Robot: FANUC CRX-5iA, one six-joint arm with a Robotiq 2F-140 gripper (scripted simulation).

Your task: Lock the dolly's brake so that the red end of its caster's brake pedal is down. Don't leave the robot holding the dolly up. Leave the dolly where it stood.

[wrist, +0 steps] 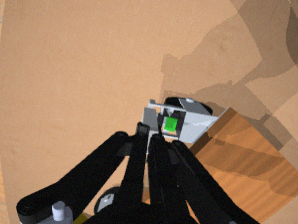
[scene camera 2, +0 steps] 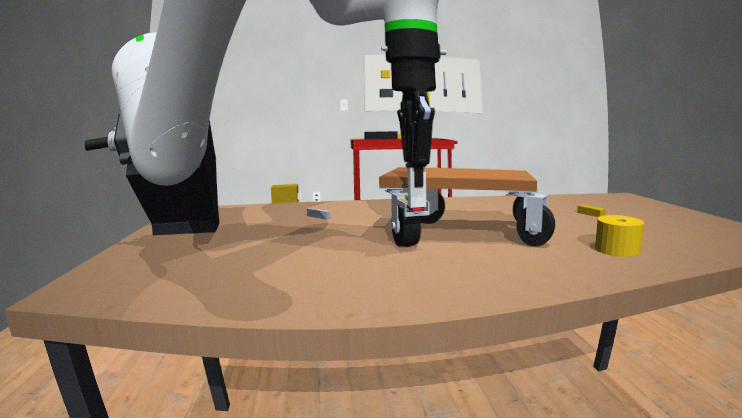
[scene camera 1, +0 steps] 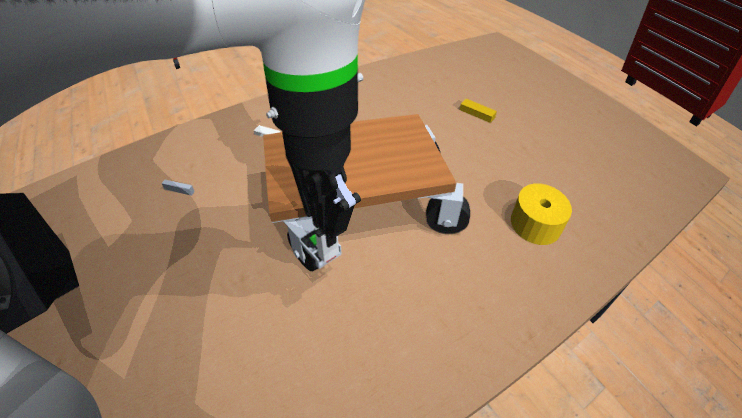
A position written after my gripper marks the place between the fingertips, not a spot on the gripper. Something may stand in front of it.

Observation:
I see my gripper (scene camera 1: 328, 254).
My gripper shows as well in the wrist view (wrist: 148, 117) and in scene camera 2 (scene camera 2: 416, 206).

